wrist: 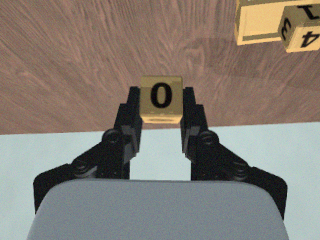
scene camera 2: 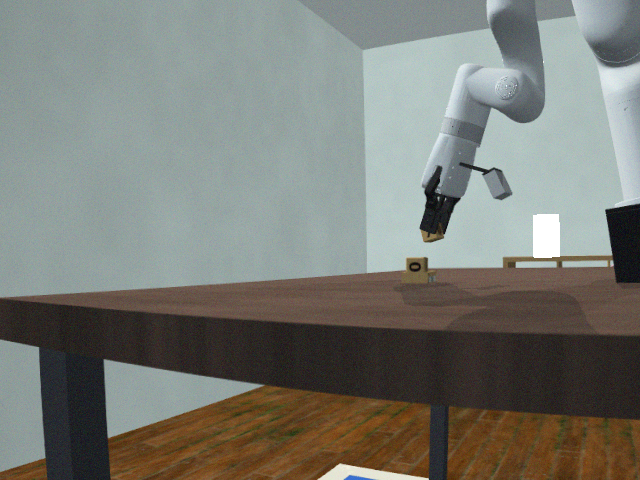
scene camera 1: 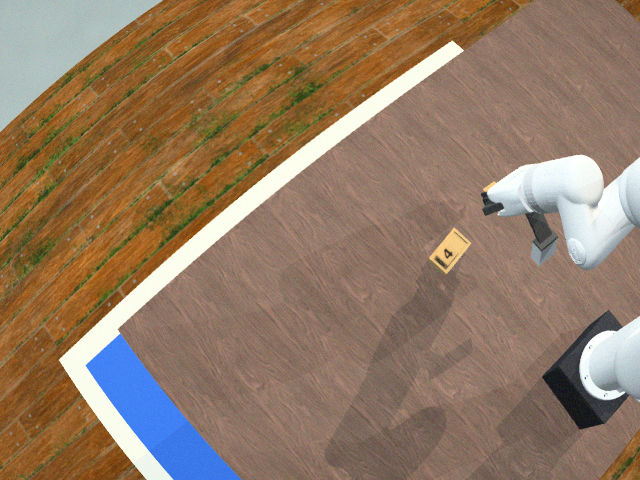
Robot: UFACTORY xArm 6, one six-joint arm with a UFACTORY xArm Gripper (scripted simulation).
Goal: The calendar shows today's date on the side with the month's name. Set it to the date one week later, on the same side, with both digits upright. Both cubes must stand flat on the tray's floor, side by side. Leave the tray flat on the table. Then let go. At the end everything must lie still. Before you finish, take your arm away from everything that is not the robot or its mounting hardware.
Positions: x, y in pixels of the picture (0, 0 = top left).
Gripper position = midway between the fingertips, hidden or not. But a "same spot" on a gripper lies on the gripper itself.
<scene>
gripper: wrist 161, 101; scene camera 2; scene camera 1
same spot on gripper: (scene camera 1: 489, 208) = (scene camera 2: 429, 183)
</scene>
